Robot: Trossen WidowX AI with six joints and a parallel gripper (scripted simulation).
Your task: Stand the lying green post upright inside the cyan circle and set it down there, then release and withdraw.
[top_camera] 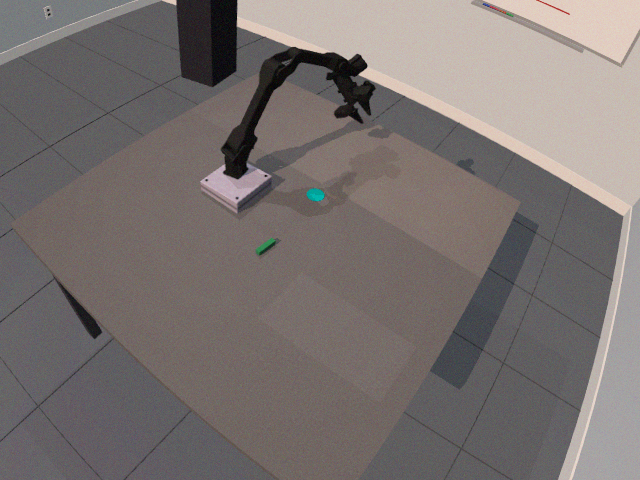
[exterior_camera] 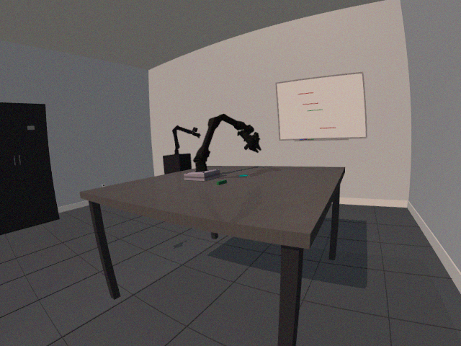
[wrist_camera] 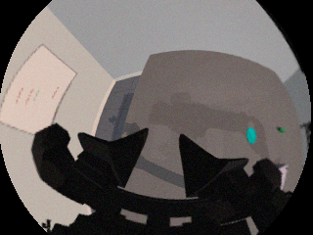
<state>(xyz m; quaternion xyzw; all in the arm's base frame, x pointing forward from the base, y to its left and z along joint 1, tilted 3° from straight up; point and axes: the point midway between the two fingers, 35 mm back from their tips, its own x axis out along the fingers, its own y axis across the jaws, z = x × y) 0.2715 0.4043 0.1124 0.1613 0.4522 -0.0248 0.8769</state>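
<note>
The green post lies 61 cm to the right of my gripper tip, 13 cm below it and 5 cm behind it. Round my gripper tip: cyan circle: 32 cm to the right, 14 cm below, 3 cm behind.
</note>
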